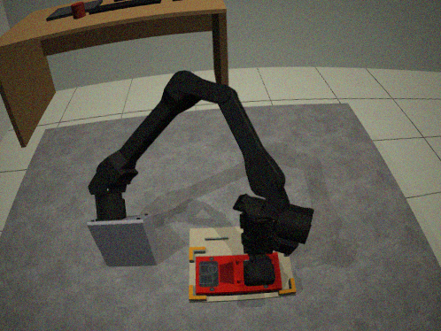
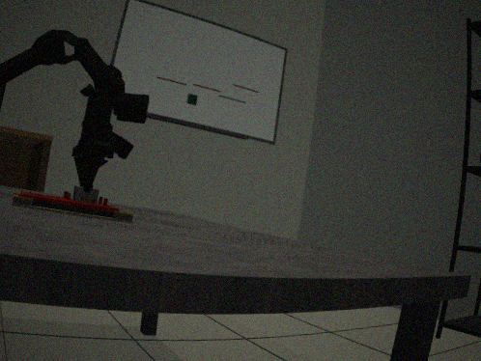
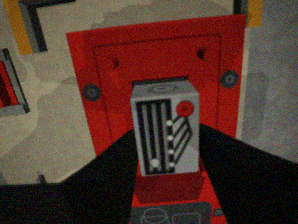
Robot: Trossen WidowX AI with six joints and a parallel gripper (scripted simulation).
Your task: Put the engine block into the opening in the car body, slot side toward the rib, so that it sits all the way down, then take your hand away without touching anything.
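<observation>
The grey engine block is 1 cm below my gripper tip.
</observation>
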